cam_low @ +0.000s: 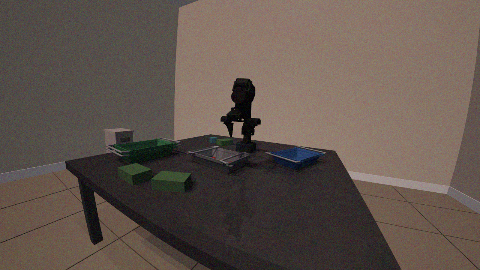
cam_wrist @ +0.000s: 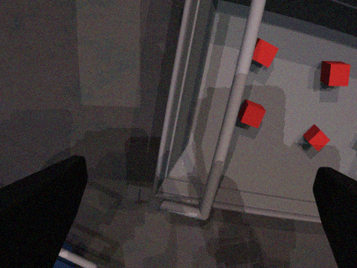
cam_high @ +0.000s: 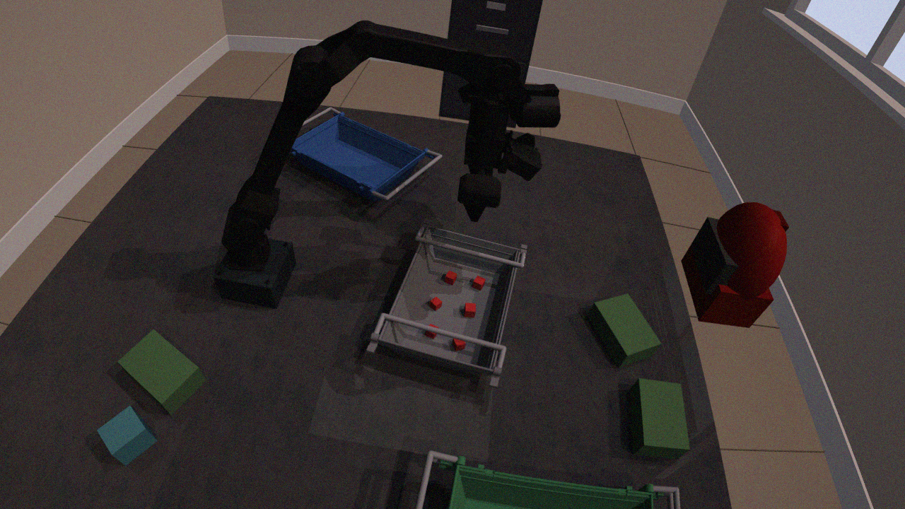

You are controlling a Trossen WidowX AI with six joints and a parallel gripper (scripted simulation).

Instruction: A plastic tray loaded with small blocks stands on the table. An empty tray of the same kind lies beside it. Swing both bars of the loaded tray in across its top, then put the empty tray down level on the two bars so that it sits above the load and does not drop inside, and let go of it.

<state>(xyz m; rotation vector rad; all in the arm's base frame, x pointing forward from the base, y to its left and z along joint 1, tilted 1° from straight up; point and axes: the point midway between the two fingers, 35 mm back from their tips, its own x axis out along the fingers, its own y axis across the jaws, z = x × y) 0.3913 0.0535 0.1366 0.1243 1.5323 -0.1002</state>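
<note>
Right now my gripper tip is 24 cm past the blue tray, 29 cm to the right of it and 11 cm above it. The rest, counted from my gripper tip: teal cube 52 cm behind, 39 cm to the right, 13 cm below.
</note>
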